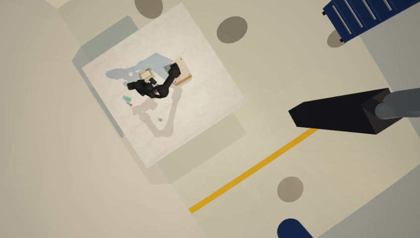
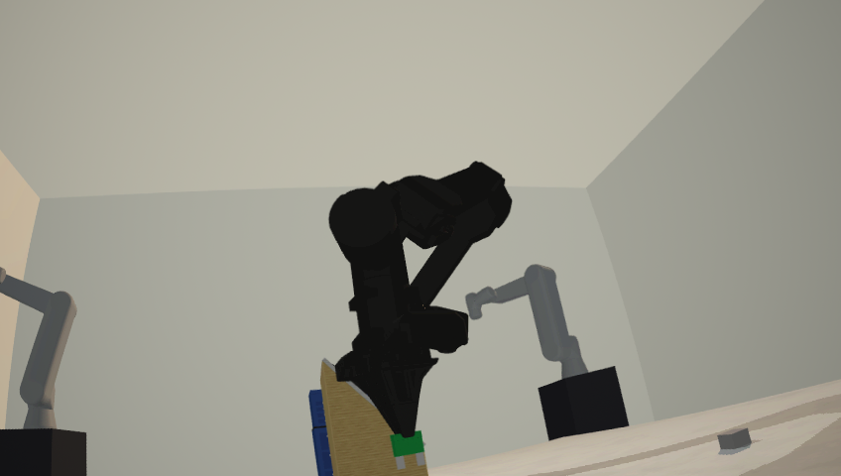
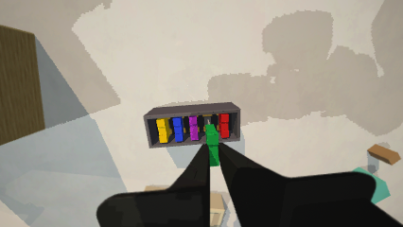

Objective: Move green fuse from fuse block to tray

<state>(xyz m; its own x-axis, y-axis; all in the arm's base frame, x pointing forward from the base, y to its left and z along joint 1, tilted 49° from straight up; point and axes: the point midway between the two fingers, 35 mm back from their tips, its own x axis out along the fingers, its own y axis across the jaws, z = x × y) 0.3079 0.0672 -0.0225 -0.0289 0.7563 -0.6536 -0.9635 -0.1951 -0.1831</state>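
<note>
My gripper tip is 19 cm to the left of the beige tray and 8 cm above it. Round my gripper tip: green fuse (1 cm below); red fuse (6 cm below, 2 cm ahead); purple fuse (6 cm below, 2 cm behind, 1 cm to the right).
</note>
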